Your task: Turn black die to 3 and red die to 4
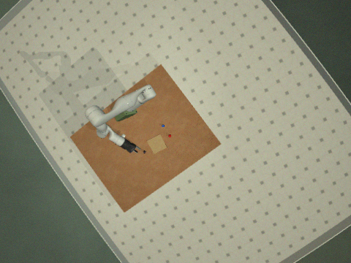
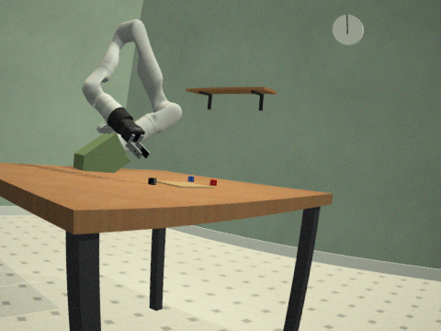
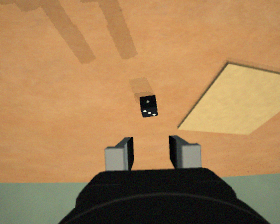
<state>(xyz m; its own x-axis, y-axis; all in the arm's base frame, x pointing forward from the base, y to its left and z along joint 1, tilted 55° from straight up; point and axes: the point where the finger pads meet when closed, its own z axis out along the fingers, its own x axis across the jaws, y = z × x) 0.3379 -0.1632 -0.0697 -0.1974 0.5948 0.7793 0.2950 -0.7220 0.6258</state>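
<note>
The black die is 8 cm below my hand, 5 cm ahead of it and 1 cm to the left of it. From my hand the other things lie so: tan mat 15 cm to the left, 9 cm below, 6 cm ahead; blue die 30 cm to the left, 8 cm below, 5 cm behind; red die 29 cm to the left, 8 cm below, 6 cm ahead.
</note>
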